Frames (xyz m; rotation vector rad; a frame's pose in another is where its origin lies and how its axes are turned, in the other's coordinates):
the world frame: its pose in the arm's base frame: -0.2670 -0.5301 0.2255 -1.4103 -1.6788 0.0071
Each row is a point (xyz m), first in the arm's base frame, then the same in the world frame.
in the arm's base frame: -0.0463 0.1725 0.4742
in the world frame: 0.7193 0.2830 0.0816
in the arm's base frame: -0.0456 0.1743 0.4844
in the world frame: 0.7271 0.2788 0.0762
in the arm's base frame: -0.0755 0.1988 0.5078
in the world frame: 0.7586 0.2517 0.0940
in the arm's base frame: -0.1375 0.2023 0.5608
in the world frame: 0.7897 0.1768 0.1037
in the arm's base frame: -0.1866 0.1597 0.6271
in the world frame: 0.7939 0.0891 0.0737
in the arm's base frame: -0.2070 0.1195 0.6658
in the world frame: 0.7849 0.0390 0.0431
